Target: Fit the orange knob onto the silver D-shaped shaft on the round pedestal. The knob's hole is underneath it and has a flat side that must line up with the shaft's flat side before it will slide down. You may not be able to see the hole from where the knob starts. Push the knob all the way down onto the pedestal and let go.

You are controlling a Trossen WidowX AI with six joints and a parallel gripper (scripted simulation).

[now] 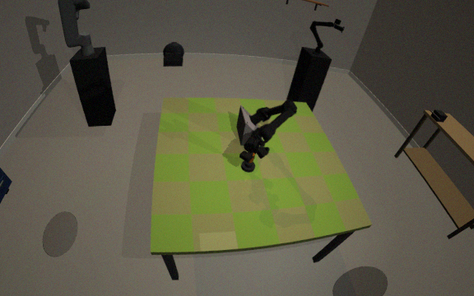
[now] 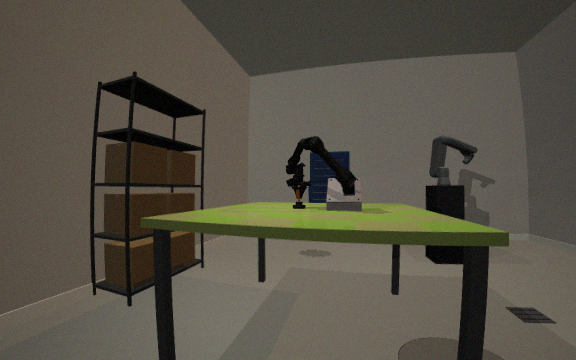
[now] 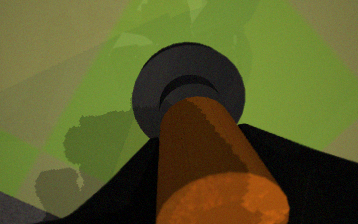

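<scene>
Right now my gripper tip is 30 mm below the orange knob. Round my gripper tip: round pedestal: 40 mm below.
</scene>
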